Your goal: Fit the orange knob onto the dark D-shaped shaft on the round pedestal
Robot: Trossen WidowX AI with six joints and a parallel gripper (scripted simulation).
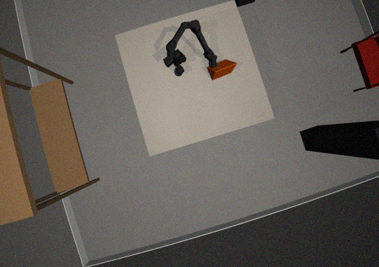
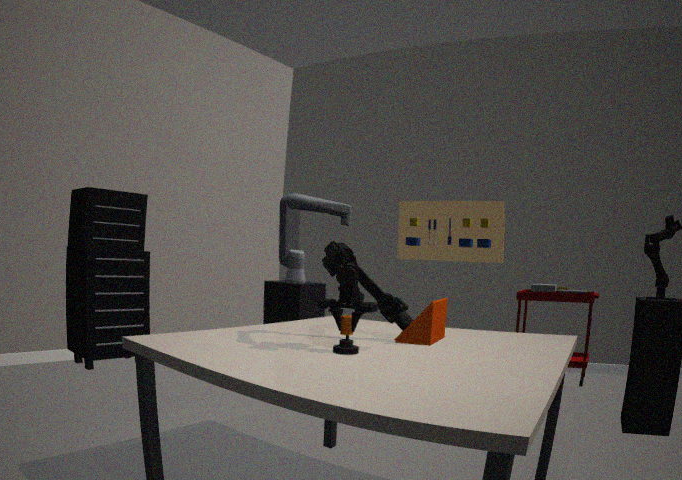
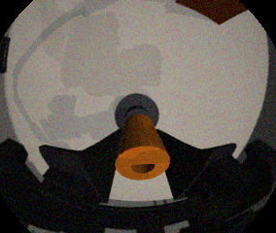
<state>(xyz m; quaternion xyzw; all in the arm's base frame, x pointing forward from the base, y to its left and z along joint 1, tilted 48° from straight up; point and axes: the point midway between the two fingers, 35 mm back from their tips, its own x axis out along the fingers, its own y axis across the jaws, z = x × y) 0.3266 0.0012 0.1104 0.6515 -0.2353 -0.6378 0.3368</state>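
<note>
Right now my gripper tip is 20 mm below the orange knob. From my gripper tip the other things lie so: dark round pedestal 40 mm below.
</note>
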